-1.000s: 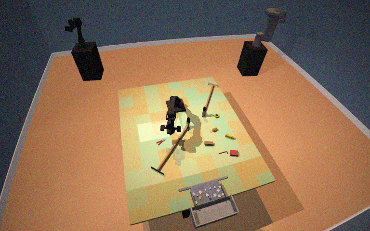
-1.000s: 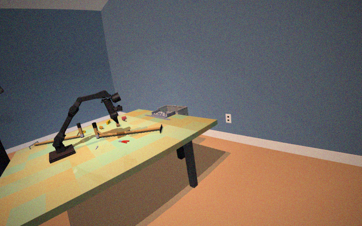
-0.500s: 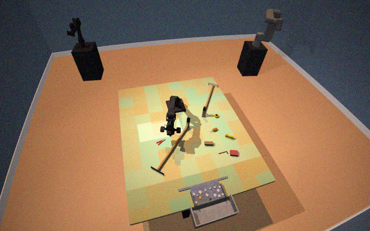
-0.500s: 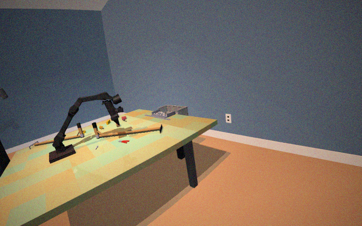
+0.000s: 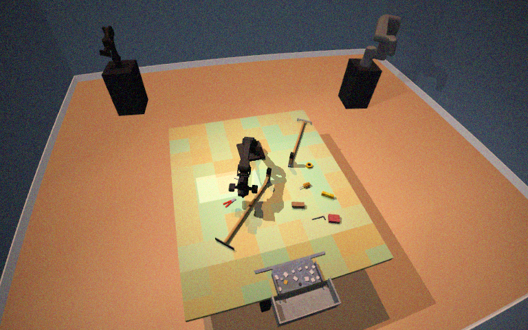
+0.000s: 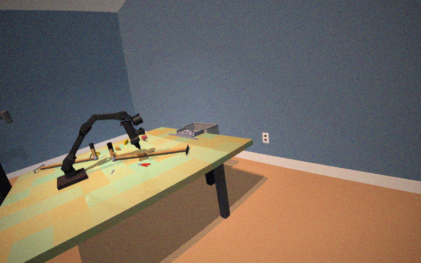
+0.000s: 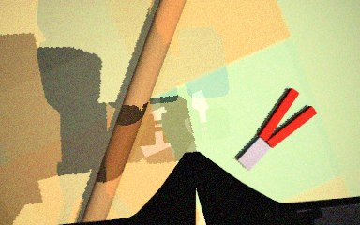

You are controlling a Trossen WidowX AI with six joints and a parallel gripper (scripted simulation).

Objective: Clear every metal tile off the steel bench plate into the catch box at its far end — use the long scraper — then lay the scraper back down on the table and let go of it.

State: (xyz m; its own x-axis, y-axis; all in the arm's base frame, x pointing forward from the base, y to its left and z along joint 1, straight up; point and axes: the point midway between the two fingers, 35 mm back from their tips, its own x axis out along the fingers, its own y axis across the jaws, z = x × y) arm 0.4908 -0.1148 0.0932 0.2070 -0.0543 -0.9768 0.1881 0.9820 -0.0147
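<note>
Right now my gripper tip is 5 cm short of the long scraper, 3 cm to the right of it and 2 cm above it. Also, from my gripper tip: orange screwdriver 47 cm to the left, 10 cm behind, 7 cm below; then hex key 52 cm to the left, 17 cm ahead, 8 cm below; then brown block 38 cm to the left, 7 cm below, 6 cm ahead.
</note>
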